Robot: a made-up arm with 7 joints.
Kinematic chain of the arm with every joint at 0, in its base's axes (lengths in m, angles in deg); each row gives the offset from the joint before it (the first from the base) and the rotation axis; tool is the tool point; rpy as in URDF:
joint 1: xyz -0.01 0 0.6 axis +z
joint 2: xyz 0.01 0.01 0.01 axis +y
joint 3: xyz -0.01 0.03 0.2 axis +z
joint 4: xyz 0.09 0 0.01 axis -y
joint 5: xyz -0.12 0 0.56 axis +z
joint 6: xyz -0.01 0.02 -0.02 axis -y
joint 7: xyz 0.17 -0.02 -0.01 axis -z
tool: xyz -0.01 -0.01 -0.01 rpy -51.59 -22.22 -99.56
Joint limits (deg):
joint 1: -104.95..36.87
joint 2: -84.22..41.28
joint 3: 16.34..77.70
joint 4: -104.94..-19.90
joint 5: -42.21..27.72
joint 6: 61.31..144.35
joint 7: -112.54..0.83
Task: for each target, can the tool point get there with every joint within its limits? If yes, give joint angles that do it. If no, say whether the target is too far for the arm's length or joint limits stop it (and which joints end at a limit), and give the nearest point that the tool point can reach.
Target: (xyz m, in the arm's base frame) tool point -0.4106 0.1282 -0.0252
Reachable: no: joint limits stop it (at a limit: joint 1, joint 2, joint 4, joint 6, joint 7) | nearest point -0.0787 0.7487 0.3465 | short by 0.796 m
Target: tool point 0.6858 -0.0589 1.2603
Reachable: yes | joints -52.10 9.62 48.43 -63.05 -30.15 133.80 -52.27
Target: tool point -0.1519 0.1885 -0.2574
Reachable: no: joint limits stop it (at a limit: joint 1, joint 2, joint 4, joint 6, joint 7) | nearest point 0.2840 0.5788 0.1813 | short by 0.731 m
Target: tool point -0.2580 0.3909 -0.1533
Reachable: no: joint limits stop it (at a limit: joint 1, joint 2, joint 4, joint 6, joint 7) | nearest point 0.0733 0.7047 0.2629 | short by 0.618 m
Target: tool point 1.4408 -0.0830 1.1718
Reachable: no: too far | nearest point 0.9004 -0.0521 0.9820 | short by 0.574 m
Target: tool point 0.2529 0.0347 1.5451
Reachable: yes | joints -42.51 -7.36 28.17 -31.21 -25.28 103.91 -101.26
